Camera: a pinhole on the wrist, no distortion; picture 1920 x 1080 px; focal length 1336.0 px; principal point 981.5 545.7 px. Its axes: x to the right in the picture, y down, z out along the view. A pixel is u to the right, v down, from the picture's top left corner.
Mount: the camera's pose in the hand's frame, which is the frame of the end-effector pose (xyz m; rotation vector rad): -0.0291 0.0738 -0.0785 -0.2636 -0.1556 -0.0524
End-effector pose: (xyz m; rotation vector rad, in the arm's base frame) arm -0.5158 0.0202 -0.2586 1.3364 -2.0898 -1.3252
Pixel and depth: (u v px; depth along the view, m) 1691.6 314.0 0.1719
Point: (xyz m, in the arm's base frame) -0.6525 0.0599 -0.2475
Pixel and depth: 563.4 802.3 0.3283
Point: -0.6842 0.3017 -0.1411
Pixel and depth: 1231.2 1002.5 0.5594
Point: -1.0199 0.2900 -0.1412
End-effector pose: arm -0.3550 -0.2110 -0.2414 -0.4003 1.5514 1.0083
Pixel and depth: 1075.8 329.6 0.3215
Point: -0.2650 0.0241 -0.1340
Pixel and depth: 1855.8 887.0 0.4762
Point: -0.3880 0.3291 -0.3055
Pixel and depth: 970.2 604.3 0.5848
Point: -0.2133 0.2656 -0.0111
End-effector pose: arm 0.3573 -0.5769 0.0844 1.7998 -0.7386 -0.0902
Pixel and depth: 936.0 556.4 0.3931
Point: 0.0781 -0.8009 0.1078
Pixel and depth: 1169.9 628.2 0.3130
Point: 0.1663 -0.7765 0.1478
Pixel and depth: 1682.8 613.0 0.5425
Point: 0.1985 -1.1069 0.1683
